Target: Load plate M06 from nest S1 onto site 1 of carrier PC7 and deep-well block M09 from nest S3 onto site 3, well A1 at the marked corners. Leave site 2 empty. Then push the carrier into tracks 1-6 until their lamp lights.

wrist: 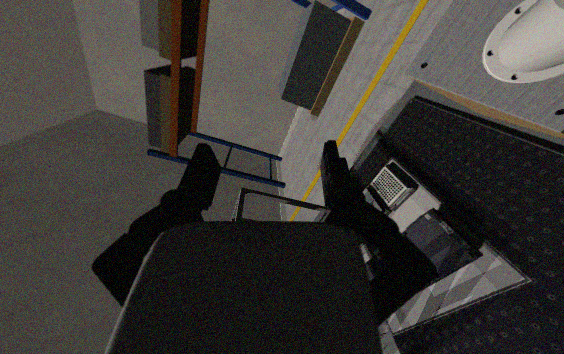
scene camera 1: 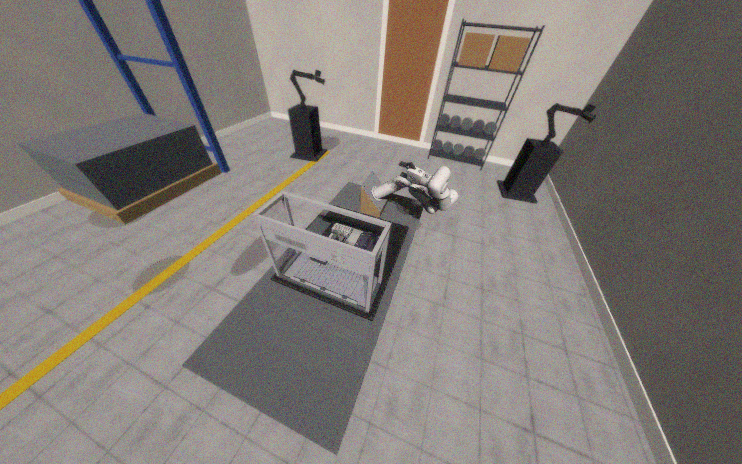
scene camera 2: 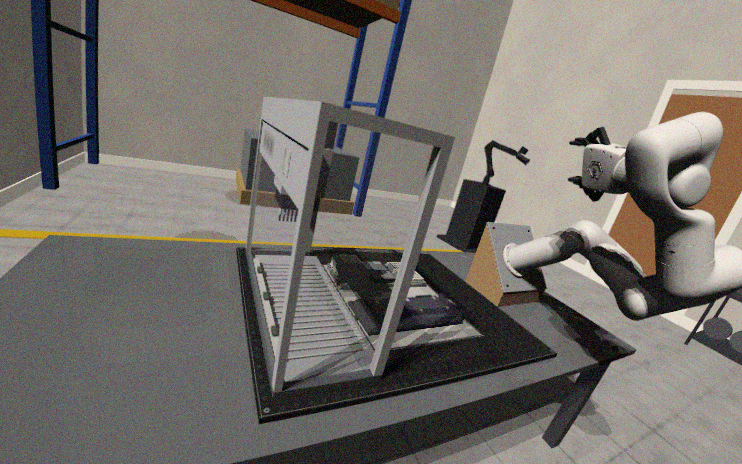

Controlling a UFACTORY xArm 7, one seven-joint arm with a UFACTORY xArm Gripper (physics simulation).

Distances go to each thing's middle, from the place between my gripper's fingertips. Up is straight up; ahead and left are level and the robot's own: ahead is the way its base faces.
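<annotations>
There's the dark flat carrier plate (scene camera 2: 422,311), and it's 0.49 m below my hand, 0.15 m to the right of it and 0.26 m ahead of it.
</annotations>
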